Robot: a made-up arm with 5 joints. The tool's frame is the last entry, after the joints. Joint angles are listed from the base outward.
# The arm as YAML. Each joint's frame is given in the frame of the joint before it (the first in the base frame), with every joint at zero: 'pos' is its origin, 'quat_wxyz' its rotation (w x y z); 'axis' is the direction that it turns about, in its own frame. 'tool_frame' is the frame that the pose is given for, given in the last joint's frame.
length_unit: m
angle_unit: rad
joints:
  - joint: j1
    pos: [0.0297, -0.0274, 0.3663]
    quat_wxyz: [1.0, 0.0, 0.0, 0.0]
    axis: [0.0, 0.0, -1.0]
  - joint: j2
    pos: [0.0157, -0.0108, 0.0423]
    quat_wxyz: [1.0, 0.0, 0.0, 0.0]
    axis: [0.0, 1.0, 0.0]
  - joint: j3
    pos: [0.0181, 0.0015, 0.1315]
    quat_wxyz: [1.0, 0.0, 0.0, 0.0]
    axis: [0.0, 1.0, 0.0]
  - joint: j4
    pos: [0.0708, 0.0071, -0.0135]
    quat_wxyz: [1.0, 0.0, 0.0, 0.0]
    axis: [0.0, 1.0, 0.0]
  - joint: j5
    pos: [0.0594, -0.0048, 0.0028]
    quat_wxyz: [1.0, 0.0, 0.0, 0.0]
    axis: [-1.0, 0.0, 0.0]
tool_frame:
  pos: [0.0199, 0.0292, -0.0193]
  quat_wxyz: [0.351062, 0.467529, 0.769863, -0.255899]
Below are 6 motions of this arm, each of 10 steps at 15 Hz.
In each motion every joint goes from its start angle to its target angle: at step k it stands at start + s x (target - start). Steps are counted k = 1, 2, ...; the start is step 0. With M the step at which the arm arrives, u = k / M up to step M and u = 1 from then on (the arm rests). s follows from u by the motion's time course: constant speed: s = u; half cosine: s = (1 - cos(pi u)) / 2; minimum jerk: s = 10 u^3 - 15 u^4 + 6 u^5.
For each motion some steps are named. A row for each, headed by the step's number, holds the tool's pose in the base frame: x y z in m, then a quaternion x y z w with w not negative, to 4 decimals.
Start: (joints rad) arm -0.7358 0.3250 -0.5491 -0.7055 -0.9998
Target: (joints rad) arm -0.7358 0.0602 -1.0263 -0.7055 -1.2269
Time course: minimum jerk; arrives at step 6
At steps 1, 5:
1: 0.1445 0.1101 0.6071 0.1750 0.7863 0.5289 0.2671
5: 0.0645 0.0327 0.6651 0.0281 0.5620 0.7561 0.3342

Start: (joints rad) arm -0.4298 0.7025 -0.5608 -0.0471 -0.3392
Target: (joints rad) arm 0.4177 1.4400 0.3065 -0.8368 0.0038
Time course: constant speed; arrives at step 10
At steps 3, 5, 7, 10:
3: 0.2742 0.0423 0.3862 0.3960 0.8709 -0.2318 0.1762
5: 0.2640 -0.0010 0.3423 0.4299 0.8424 -0.3073 0.1059
7: 0.2387 -0.0376 0.3058 0.4546 0.8113 -0.3669 0.0245
10: 0.1834 -0.0714 0.2677 -0.4750 -0.7639 0.4223 0.1118

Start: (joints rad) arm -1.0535 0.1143 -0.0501 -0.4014 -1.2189
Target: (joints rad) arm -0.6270 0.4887 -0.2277 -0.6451 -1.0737
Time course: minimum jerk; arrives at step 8
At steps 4, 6, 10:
4: 0.1505 0.1414 0.5521 0.1785 0.9181 0.3515 0.0420
6: 0.1881 0.1286 0.5368 0.2552 0.9002 0.3382 0.1005
10: 0.1976 0.1237 0.5325 0.2750 0.8943 0.3335 0.1155

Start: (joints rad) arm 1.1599 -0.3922 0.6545 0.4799 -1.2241
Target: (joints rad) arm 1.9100 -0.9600 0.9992 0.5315 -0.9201
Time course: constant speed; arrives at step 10
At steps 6, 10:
6: 0.0508 -0.1125 0.4633 -0.9773 -0.1053 -0.1106 0.1471
10: 0.0333 -0.0955 0.4518 -0.9908 0.0134 -0.0697 0.1153

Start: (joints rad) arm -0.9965 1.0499 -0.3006 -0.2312 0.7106
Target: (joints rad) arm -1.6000 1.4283 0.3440 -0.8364 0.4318
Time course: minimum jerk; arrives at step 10
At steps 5, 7, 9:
5: 0.0752 0.1618 0.2882 -0.3479 0.7272 -0.3219 0.4965
7: 0.0309 0.1352 0.2688 -0.4412 0.7013 -0.3174 0.4613
9: 0.0148 0.1195 0.2631 -0.4808 0.6838 -0.3196 0.4463

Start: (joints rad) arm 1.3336 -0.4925 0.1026 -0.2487 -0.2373
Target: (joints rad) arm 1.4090 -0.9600 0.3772 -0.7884 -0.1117
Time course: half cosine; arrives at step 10
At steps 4, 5, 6, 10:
4: 0.0708 -0.0979 0.5982 0.7770 0.1210 -0.3459 0.5119
5: 0.0667 -0.0839 0.6011 0.7505 0.0875 -0.3545 0.5509
6: 0.0630 -0.0696 0.6027 0.7215 0.0532 -0.3620 0.5878
10: 0.0557 -0.0368 0.6017 0.6489 -0.0257 -0.3744 0.6619

